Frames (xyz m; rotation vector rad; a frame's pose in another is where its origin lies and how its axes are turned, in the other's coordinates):
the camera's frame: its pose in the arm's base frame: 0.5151 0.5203 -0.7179 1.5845 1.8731 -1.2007
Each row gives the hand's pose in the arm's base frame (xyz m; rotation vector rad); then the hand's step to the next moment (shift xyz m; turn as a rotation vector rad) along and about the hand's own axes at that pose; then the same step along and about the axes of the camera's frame.
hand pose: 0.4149 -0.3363 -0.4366 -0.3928 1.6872 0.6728
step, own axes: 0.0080 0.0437 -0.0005 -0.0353 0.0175 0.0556
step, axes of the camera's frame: 0.0264 -0.0276 -0.0228 -0.0089 0.0264 -0.0622
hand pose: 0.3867 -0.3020 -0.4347 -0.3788 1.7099 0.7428
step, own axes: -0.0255 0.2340 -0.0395 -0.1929 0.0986 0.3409
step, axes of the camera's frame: 0.0584 -0.1891 -0.1335 -0.0371 0.1693 -0.3648
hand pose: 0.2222 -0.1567 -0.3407 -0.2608 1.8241 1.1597
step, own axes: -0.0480 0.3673 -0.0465 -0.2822 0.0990 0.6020
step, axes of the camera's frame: -0.0571 -0.3001 -0.2146 -0.0132 0.3429 -0.5780
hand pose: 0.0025 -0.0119 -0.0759 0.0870 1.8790 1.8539
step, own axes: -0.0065 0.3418 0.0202 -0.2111 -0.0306 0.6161
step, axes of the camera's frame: -0.2029 -0.1958 -0.1943 0.1197 0.3746 -0.5200
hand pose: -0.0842 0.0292 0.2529 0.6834 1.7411 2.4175
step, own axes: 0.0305 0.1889 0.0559 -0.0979 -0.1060 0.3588
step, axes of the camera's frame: -0.1624 -0.0396 -0.1086 0.1590 0.2065 -0.2857
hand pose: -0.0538 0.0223 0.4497 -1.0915 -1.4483 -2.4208
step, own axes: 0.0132 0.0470 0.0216 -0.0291 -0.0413 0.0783
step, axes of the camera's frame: -0.0455 0.0040 -0.0276 0.0536 0.0490 -0.0583
